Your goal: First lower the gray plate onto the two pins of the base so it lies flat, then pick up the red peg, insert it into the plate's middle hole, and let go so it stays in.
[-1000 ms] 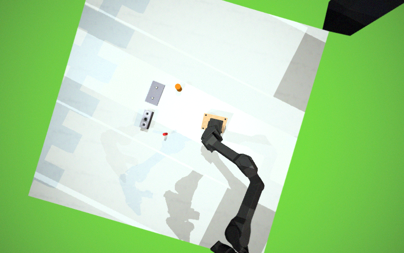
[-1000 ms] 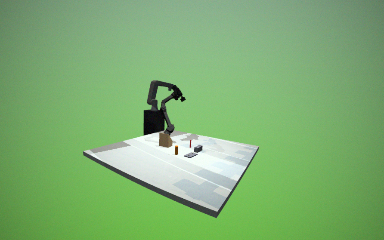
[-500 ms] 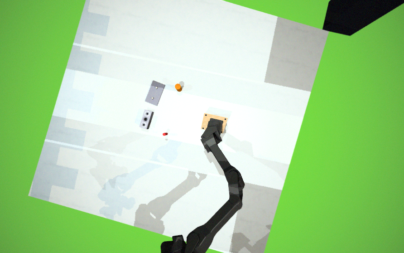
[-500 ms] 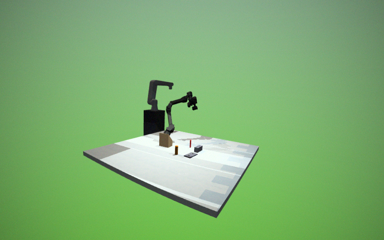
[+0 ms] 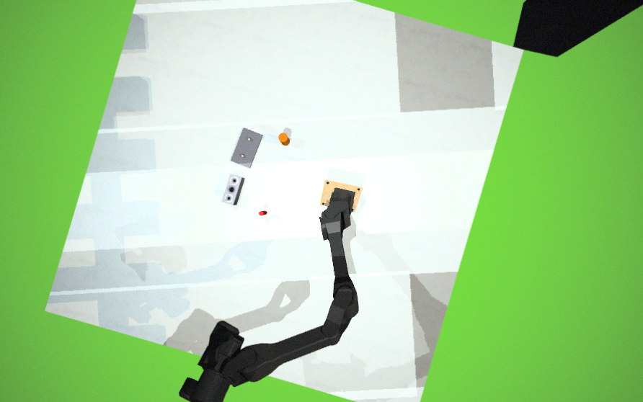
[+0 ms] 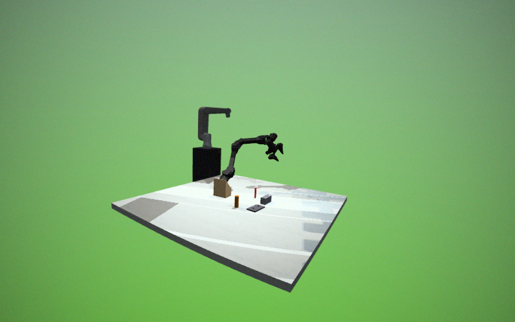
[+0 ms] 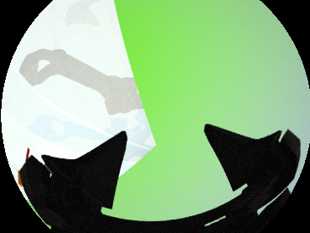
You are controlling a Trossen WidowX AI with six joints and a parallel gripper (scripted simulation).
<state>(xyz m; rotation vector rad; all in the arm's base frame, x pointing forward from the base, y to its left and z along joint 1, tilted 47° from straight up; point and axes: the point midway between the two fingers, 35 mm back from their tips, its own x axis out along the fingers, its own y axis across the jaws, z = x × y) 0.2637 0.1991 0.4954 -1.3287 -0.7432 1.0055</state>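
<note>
My gripper tip is now 8 cm short of the gray plate, 46 cm to the left of it and 24 cm above it. The rest, counted from my gripper tip: red peg 3 cm behind, 41 cm to the right, 23 cm below; dark base 7 cm ahead, 61 cm to the right, 26 cm below; orange cylinder 5 cm behind, 66 cm to the right, 23 cm below.
</note>
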